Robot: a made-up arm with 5 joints.
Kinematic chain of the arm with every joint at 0, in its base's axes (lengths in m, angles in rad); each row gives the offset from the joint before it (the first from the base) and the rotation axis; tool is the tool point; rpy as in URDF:
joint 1: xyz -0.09 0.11 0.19 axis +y
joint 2: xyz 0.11 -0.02 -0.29 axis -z
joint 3: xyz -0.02 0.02 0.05 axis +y
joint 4: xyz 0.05 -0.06 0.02 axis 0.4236 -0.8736 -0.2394
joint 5: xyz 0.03 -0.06 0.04 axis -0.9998 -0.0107 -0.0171
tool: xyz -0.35 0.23 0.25 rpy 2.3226 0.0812 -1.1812
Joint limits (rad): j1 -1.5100..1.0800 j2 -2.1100..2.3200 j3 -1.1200..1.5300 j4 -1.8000..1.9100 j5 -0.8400..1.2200
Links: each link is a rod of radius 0.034 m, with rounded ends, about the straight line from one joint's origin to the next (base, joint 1, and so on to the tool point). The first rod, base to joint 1, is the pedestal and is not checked.
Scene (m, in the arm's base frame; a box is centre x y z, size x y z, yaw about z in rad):
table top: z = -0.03
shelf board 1: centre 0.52 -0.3 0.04 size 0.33 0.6 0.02 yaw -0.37
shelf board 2: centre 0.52 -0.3 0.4 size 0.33 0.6 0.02 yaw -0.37
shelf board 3: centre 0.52 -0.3 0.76 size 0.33 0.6 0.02 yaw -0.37
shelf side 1: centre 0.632 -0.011 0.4 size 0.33 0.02 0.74 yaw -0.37
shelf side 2: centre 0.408 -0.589 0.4 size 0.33 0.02 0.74 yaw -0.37
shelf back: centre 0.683 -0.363 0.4 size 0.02 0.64 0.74 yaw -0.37
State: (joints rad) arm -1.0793 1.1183 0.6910 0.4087 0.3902
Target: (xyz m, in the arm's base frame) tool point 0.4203 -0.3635 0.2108
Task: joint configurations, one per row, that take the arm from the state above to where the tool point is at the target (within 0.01 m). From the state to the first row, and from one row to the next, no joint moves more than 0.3 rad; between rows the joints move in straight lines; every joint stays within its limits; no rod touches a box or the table.
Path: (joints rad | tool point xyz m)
1: -1.0882 1.1788 0.8308 0.1381 0.1852 | -0.0910 0.1941 0.4746
2: -1.0971 1.2393 0.9707 -0.1325 -0.0199 | -0.0976 0.0144 0.5042
3: -1.1060 1.2998 1.1105 -0.4032 -0.2249 | -0.0345 -0.1665 0.4878
4: -1.1148 1.3603 1.2503 -0.6738 -0.4299 | 0.0891 -0.3084 0.4230
5: -1.1237 1.4209 1.3902 -0.9444 -0.6350 | 0.2506 -0.3793 0.3227
6: -1.1326 1.4814 1.5300 -1.2150 -0.8400 | 0.4203 -0.3635 0.2108

